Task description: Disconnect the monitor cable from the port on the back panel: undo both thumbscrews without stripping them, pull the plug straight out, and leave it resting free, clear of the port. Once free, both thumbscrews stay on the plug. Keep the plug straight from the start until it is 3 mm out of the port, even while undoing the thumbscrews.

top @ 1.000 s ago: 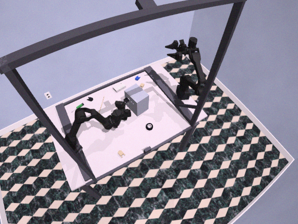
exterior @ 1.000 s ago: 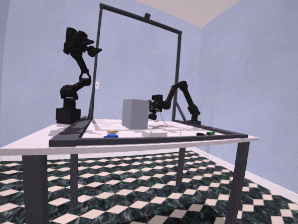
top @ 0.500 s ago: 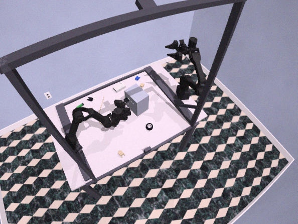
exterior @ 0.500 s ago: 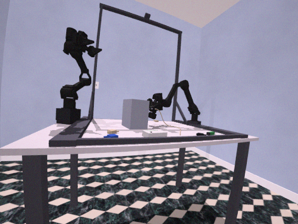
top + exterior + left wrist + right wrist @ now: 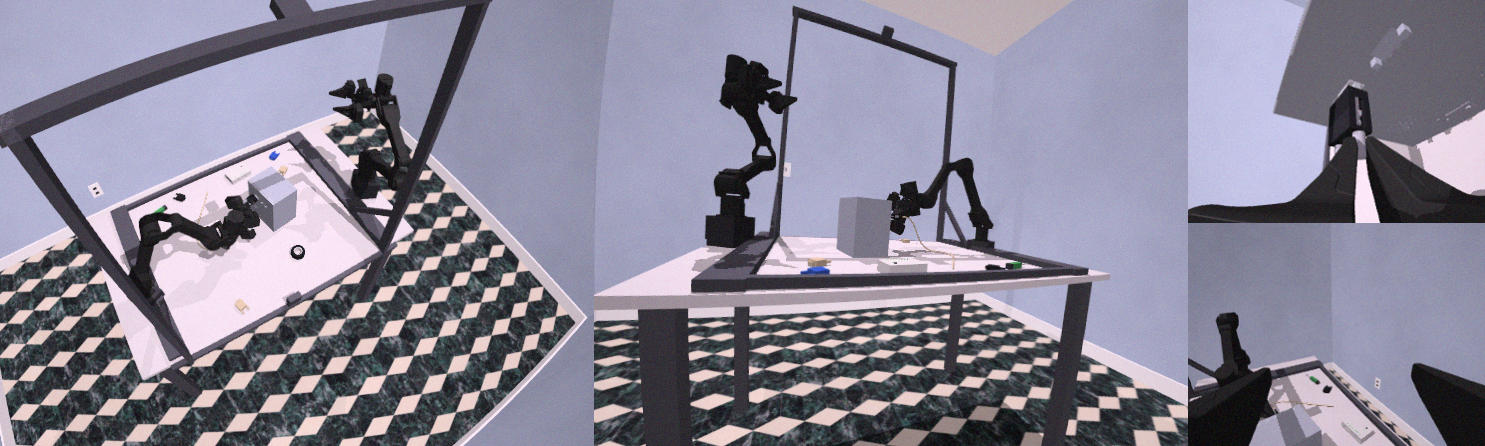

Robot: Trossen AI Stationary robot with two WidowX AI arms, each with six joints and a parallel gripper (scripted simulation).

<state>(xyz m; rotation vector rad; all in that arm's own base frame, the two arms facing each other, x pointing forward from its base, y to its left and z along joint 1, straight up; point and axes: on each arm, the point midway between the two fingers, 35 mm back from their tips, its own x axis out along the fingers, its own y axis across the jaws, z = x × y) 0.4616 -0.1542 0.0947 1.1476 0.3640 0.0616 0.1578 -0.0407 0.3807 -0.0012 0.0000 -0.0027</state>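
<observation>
Now: the grey box 130 mm to the right of my left hand, 50 mm below it and 30 mm ahead of it.
</observation>
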